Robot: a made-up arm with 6 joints. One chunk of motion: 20 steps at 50 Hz.
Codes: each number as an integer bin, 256 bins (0 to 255) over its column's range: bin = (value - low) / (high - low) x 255, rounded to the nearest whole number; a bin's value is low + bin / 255 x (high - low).
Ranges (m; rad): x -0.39..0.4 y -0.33..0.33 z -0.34..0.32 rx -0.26..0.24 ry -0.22..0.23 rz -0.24..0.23
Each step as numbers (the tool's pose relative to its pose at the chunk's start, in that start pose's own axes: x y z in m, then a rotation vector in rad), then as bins.
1 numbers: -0.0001 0.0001 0.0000 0.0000 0.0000 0.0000
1 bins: 126 128 131 133 125 130
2 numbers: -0.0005 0.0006 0.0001 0.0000 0.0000 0.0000
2 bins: 126 128 131 133 125 130
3 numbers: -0.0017 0.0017 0.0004 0.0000 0.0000 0.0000
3 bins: 125 128 132 133 125 130
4 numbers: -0.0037 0.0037 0.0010 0.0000 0.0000 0.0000
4 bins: 125 129 132 133 125 130
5 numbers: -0.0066 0.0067 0.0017 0.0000 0.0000 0.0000
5 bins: 124 130 132 133 125 130
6 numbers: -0.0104 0.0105 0.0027 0.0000 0.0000 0.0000
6 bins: 123 132 132 133 125 130
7 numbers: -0.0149 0.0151 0.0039 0.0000 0.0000 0.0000
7 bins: 121 133 133 133 125 130
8 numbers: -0.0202 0.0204 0.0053 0.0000 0.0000 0.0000
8 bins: 119 135 133 133 125 130
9 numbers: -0.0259 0.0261 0.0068 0.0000 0.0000 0.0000
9 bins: 118 138 134 133 125 130
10 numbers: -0.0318 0.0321 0.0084 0.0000 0.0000 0.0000
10 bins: 116 140 135 133 125 130
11 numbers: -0.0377 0.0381 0.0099 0.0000 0.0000 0.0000
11 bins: 114 142 135 133 125 130
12 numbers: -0.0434 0.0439 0.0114 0.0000 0.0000 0.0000
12 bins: 112 144 136 133 125 130
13 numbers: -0.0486 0.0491 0.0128 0.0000 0.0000 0.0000
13 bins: 110 146 136 133 125 130
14 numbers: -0.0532 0.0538 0.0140 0.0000 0.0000 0.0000
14 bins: 109 148 137 133 125 130
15 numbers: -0.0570 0.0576 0.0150 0.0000 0.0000 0.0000
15 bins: 107 150 137 133 125 130
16 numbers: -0.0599 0.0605 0.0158 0.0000 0.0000 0.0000
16 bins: 107 151 137 133 125 130
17 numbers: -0.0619 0.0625 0.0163 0.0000 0.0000 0.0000
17 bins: 106 152 138 133 125 130
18 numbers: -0.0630 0.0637 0.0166 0.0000 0.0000 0.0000
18 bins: 106 152 138 133 125 130
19 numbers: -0.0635 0.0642 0.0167 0.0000 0.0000 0.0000
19 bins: 105 152 138 133 125 130
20 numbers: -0.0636 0.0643 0.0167 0.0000 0.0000 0.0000
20 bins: 105 152 138 133 125 130
